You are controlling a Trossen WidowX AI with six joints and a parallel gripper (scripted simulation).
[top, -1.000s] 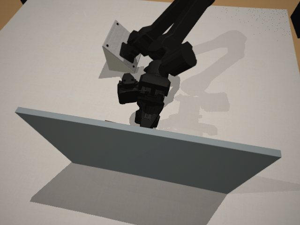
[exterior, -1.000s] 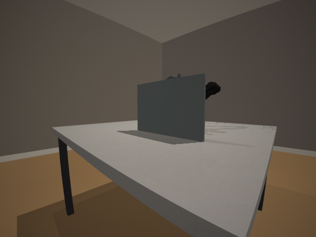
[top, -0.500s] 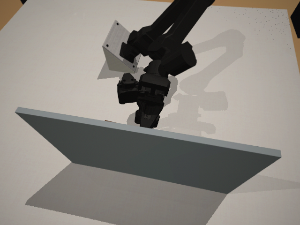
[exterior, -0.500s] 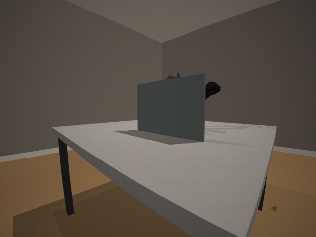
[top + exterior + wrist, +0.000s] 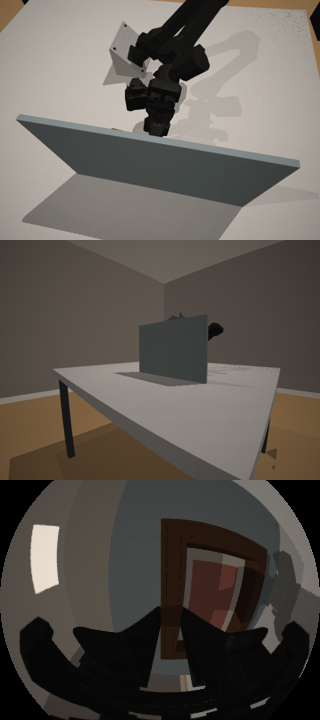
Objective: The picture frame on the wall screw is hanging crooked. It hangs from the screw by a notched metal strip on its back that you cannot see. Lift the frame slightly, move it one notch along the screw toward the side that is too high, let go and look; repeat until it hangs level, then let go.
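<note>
My gripper tip is 5 cm above the picture frame and 1 cm to the left of it. From my gripper tip the other things lie so: wall panel 7 cm below, 2 cm ahead.
</note>
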